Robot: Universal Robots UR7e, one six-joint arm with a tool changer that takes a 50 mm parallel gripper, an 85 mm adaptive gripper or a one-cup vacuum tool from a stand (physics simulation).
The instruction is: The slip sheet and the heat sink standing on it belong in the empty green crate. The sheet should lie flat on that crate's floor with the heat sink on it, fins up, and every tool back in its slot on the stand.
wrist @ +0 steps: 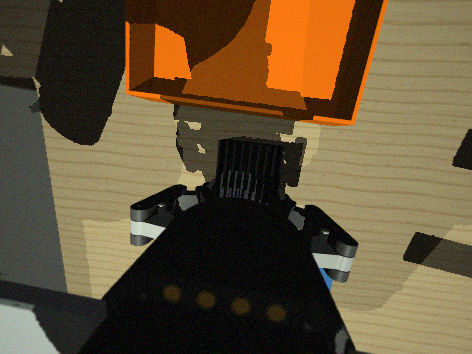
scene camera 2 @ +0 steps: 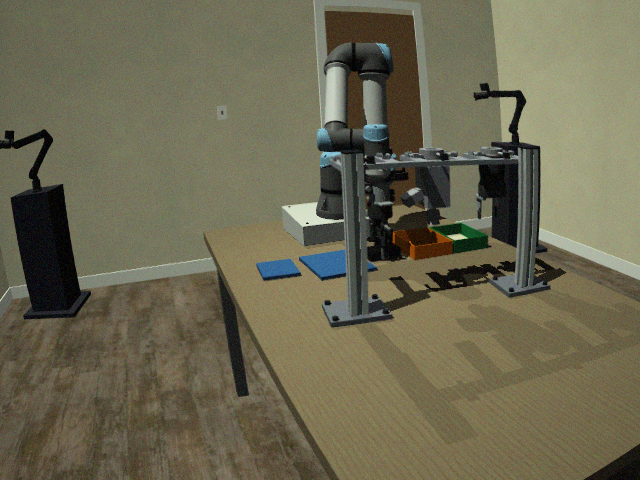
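Seen in the pictures: arm's base at its link origin: (scene camera 2: 337,213).
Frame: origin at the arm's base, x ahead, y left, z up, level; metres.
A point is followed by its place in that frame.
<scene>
The black finned heat sink (scene camera 2: 390,253) @[y 0.102, x 0.349, z -0.056 m] (wrist: 249,165) @[y 0.113, x 0.317, z -0.043 m] stands fins up on the table beside the orange crate. My two-finger gripper (scene camera 2: 382,248) (wrist: 249,192) points down over it and is shut on it, one finger at each side; its body hides the near part in the wrist view. The green crate (scene camera 2: 470,244) @[y 0.372, x 0.359, z -0.051 m] stands behind the orange crate. A pale flat piece (scene camera 2: 457,236) @[y 0.389, x 0.200, z -0.068 m], which looks like the slip sheet, lies on its floor. The tool stand (scene camera 2: 354,232) @[y -0.083, x 0.759, z 0.131 m] holds two hanging tools (scene camera 2: 433,186) @[y 0.135, x 0.656, z 0.200 m] (scene camera 2: 491,180) @[y 0.314, x 0.632, z 0.204 m].
The orange crate (scene camera 2: 431,250) @[y 0.226, x 0.378, z -0.050 m] (wrist: 325,119) @[y 0.167, x 0.363, z -0.030 m] is right beside the heat sink. Two blue pads (scene camera 2: 278,269) @[y -0.237, x 0.374, z -0.063 m] (scene camera 2: 328,262) @[y -0.088, x 0.353, z -0.063 m] lie at the left. The white robot base block (scene camera 2: 310,227) @[y -0.111, x 0.121, z -0.012 m] is behind them. The stand's posts and top bar rise in front of the arm.
</scene>
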